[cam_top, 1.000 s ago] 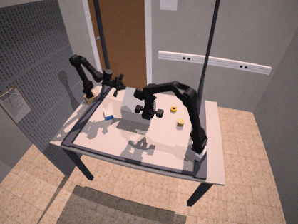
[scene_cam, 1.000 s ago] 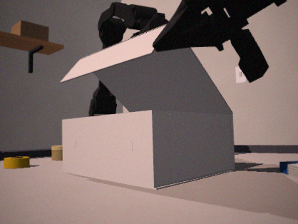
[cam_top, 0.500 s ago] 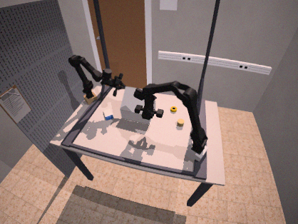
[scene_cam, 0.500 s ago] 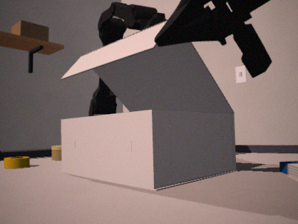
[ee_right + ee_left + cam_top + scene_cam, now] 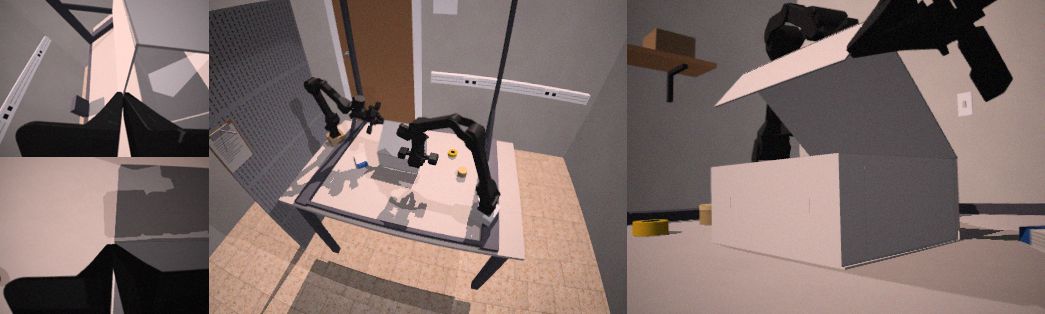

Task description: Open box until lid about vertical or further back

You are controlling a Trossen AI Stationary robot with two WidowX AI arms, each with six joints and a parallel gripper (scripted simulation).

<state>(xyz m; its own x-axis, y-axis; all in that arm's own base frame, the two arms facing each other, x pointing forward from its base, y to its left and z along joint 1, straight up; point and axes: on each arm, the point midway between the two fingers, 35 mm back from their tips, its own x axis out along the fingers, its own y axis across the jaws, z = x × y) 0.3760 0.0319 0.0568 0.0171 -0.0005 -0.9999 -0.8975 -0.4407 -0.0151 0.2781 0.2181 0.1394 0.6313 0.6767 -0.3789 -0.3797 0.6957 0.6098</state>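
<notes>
The yellow ring lies 270 mm behind my left hand, 110 mm below it and 60 mm to the left of it. From my left hand the other things lie so: tan cylinder (180 mm to the left, 150 mm behind, 90 mm below).
</notes>
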